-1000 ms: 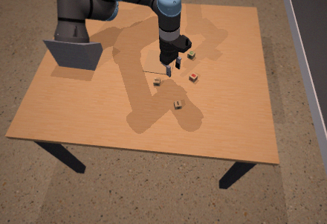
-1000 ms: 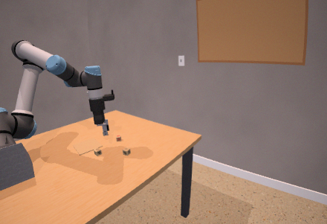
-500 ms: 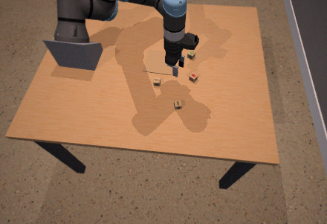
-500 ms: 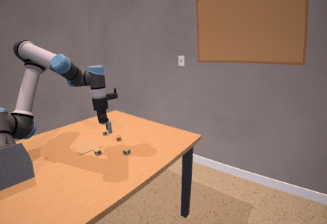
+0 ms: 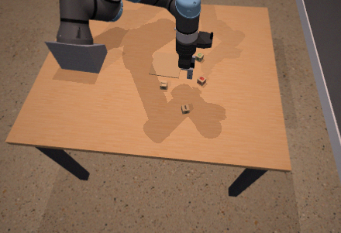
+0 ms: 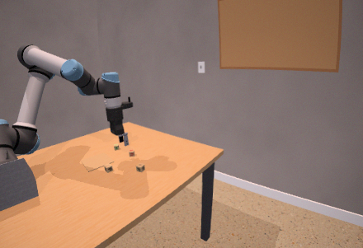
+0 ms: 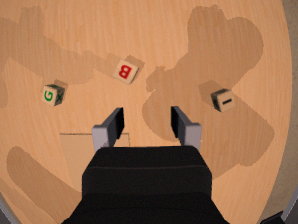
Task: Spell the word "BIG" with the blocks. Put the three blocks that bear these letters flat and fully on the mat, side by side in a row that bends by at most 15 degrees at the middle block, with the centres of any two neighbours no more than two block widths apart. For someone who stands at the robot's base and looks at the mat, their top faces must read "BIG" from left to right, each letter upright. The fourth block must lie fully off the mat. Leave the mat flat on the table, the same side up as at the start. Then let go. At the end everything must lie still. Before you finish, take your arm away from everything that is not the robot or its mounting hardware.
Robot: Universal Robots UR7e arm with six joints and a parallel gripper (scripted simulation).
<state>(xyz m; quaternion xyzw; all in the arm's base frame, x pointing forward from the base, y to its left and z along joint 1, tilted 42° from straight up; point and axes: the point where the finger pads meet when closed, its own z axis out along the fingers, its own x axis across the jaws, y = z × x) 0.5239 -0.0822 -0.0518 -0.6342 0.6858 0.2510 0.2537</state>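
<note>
My gripper is now 10 cm above the B block, 5 cm short of it and 3 cm to the right of it. Round my hand: tan mat 12 cm behind, 11 cm to the left, 11 cm below.
</note>
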